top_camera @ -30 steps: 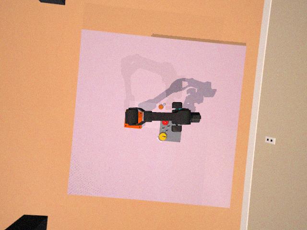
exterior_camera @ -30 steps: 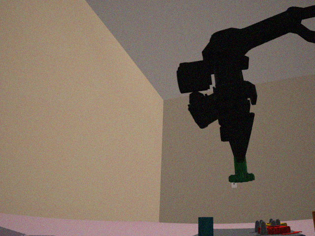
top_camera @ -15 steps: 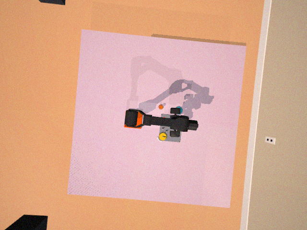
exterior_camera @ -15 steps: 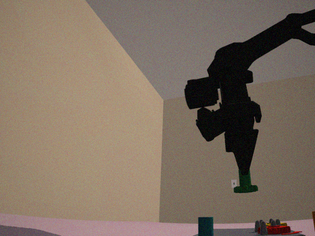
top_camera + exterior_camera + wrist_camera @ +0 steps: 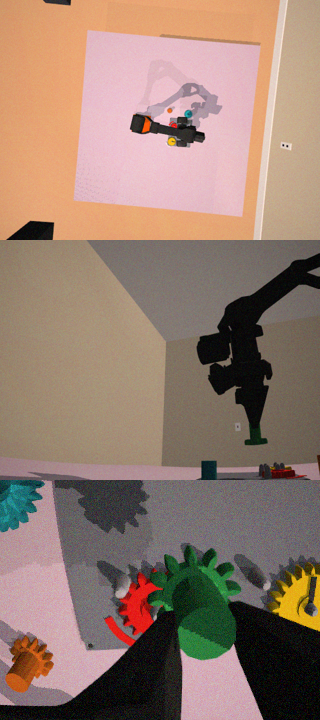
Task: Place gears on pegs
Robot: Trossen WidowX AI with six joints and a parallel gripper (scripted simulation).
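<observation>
The grey board lies 2 cm ahead of my gripper tip, 3 cm to the right of it and 9 cm below it. Round my gripper tip: green gear: 1 cm below; then red gear: 3 cm behind, 2 cm to the left, 8 cm below; then teal gear: 7 cm ahead, 12 cm to the left, 8 cm below.
</observation>
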